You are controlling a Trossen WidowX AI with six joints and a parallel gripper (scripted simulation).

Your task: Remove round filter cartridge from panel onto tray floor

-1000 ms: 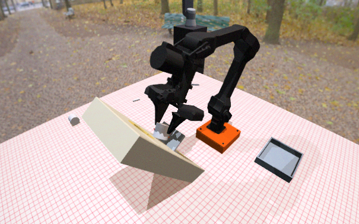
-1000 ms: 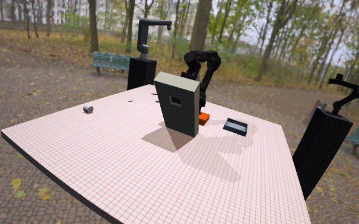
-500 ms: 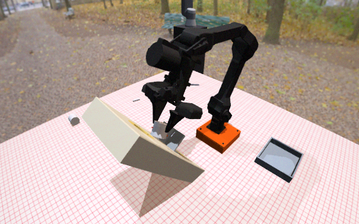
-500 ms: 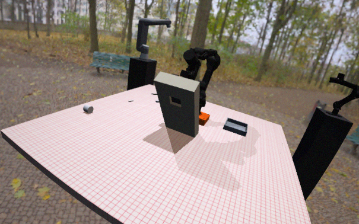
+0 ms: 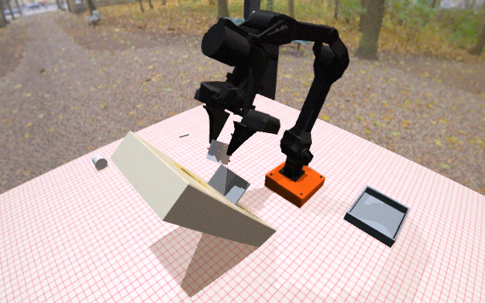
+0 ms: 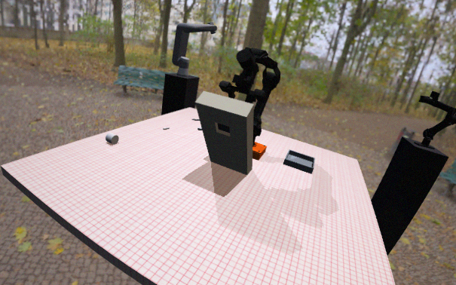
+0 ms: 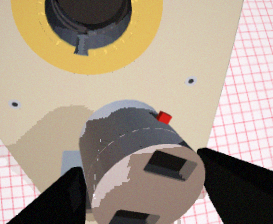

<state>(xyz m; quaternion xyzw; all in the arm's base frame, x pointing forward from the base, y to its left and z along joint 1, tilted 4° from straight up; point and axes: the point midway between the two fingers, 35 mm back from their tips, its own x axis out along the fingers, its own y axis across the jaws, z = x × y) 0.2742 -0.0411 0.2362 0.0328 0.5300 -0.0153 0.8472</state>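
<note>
Now: the dark tray 32 cm to the left of my gripper tip, 32 cm behind it and 26 cm below it. Round my gripper tip: cream service panel 9 cm below, 5 cm ahead, 1 cm to the left; white round filter cartridge right at my gripper tip.
</note>
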